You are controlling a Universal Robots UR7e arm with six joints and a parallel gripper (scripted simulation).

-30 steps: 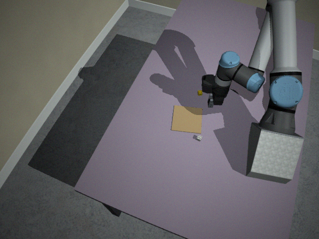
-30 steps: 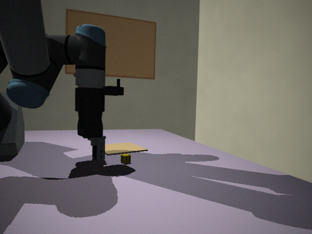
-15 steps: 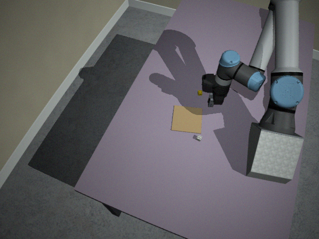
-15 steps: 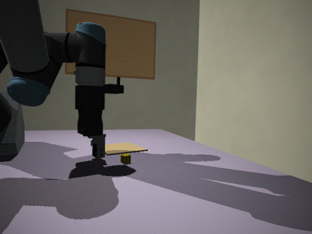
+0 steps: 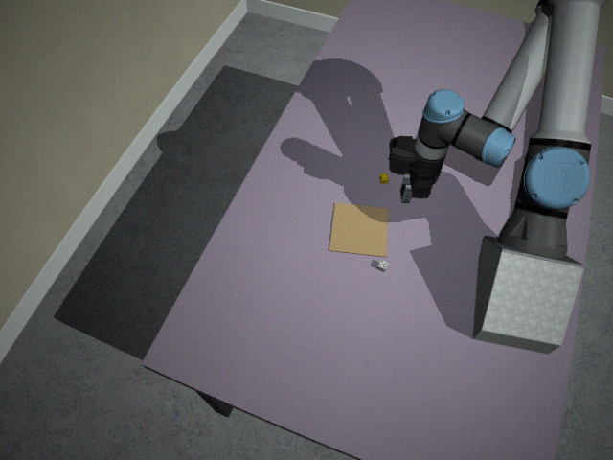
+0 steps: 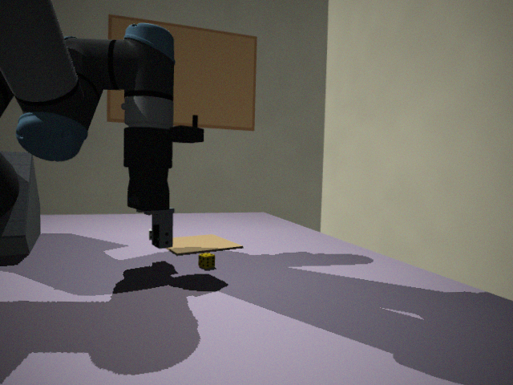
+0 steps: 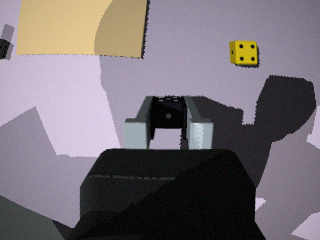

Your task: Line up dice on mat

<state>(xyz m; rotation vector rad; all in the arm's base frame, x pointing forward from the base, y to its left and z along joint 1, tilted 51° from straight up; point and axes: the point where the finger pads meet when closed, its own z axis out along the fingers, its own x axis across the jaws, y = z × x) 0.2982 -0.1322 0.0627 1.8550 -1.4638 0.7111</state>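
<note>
Right now the tan mat is 110 mm to the left of my hand, 100 mm ahead of it and 40 mm below it. From my hand the other things lie so: white die: 200 mm to the left, 30 mm below, 20 mm ahead; yellow die: 60 mm ahead, 50 mm to the right, 30 mm below; black die: 10 mm below.
</note>
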